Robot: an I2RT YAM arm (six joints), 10 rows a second.
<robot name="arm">
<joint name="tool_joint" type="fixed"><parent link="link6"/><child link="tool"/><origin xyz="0 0 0" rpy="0 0 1.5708"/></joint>
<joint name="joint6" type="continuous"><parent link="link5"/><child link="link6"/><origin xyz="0 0.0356 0.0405" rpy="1.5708 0 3.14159"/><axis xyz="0 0 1"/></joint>
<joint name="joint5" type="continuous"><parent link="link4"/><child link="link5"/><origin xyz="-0.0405 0.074 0.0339" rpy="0 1.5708 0"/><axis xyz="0 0 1"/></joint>
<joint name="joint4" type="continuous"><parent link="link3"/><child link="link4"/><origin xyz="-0.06 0.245 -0.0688"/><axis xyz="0 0 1"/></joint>
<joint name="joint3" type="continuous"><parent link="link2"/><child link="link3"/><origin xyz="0 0.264 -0.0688" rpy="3.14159 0 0"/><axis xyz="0 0 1"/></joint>
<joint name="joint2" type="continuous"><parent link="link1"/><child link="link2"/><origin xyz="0.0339 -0.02 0.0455" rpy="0 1.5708 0"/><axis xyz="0 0 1"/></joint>
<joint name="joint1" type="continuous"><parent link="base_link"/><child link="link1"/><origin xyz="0 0 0.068" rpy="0 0 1.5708"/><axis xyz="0 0 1"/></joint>
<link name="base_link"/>
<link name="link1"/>
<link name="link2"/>
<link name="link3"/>
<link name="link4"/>
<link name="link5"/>
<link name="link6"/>
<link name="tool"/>
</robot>
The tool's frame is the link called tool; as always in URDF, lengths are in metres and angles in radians. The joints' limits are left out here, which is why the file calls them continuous.
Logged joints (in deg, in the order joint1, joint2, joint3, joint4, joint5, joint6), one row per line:
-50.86 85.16 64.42 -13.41 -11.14 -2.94
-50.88 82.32 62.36 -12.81 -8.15 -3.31
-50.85 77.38 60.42 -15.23 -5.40 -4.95
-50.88 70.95 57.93 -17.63 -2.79 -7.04
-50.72 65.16 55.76 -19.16 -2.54 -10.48
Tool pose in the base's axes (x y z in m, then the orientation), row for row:
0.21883 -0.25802 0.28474 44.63 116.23 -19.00
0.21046 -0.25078 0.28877 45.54 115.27 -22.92
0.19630 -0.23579 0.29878 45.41 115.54 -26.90
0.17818 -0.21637 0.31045 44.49 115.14 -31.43
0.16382 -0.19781 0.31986 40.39 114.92 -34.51
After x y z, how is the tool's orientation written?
As a rotation vector, in degrees.
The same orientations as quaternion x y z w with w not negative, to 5 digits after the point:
0.31566 0.82207 -0.13438 0.45441
0.32199 0.81501 -0.16206 0.45367
0.31996 0.81411 -0.18954 0.44601
0.31309 0.81029 -0.22119 0.44327
0.28501 0.81093 -0.24352 0.44928

